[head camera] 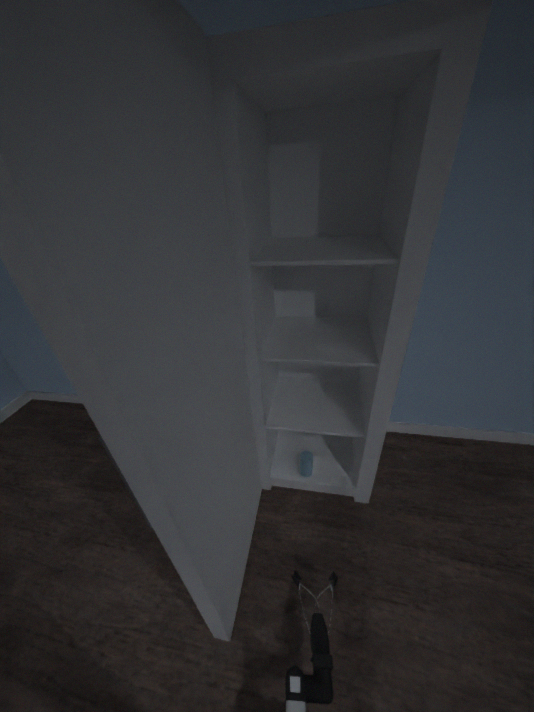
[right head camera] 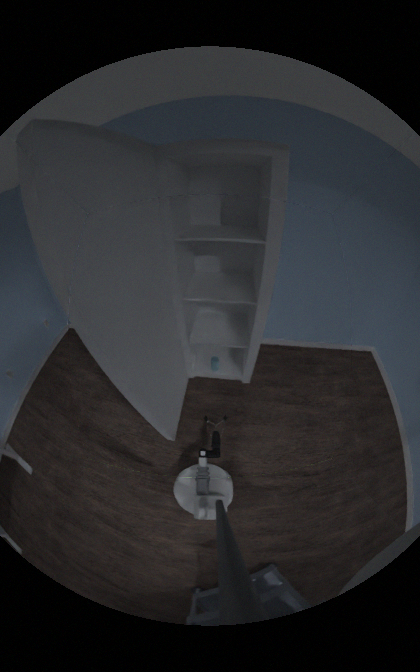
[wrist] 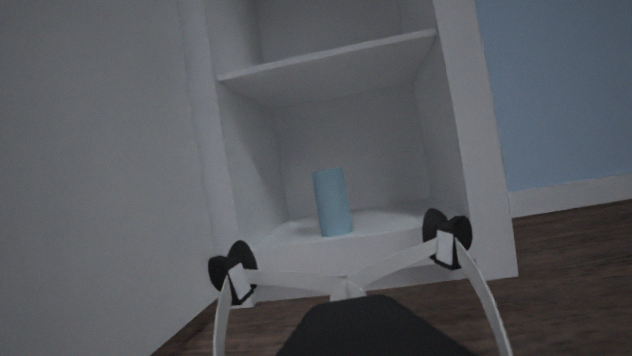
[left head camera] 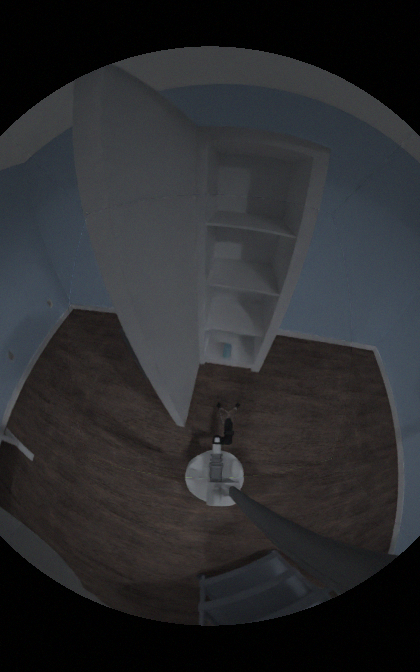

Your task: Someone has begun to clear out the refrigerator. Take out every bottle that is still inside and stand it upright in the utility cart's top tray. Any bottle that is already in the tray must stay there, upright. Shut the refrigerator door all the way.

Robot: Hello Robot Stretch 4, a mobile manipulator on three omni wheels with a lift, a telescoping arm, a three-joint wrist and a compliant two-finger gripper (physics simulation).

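Observation:
A light blue bottle [head camera: 306, 463] [left head camera: 227, 350] [right head camera: 215, 363] [wrist: 332, 202] stands upright on the bottom level of the white refrigerator [head camera: 386, 322] [left head camera: 302, 255] [right head camera: 272, 260] [wrist: 485, 150]. The refrigerator door [head camera: 166, 322] [left head camera: 145, 240] [right head camera: 100, 240] [wrist: 100, 150] stands wide open on the left. My gripper [head camera: 315, 578] [left head camera: 228, 405] [right head camera: 216, 418] [wrist: 338, 245] is open and empty, low in front of the refrigerator and apart from the bottle. The utility cart [left head camera: 240, 571] [right head camera: 208, 592] shows in part at the bottom of both side head views. No bottle can be made out in its visible part.
The upper three refrigerator levels show no bottles. The open door's free edge reaches out to the left of my gripper. My round base [left head camera: 192, 475] [right head camera: 181, 490] is behind the gripper, and the cart is behind the base. My mast hides part of the cart.

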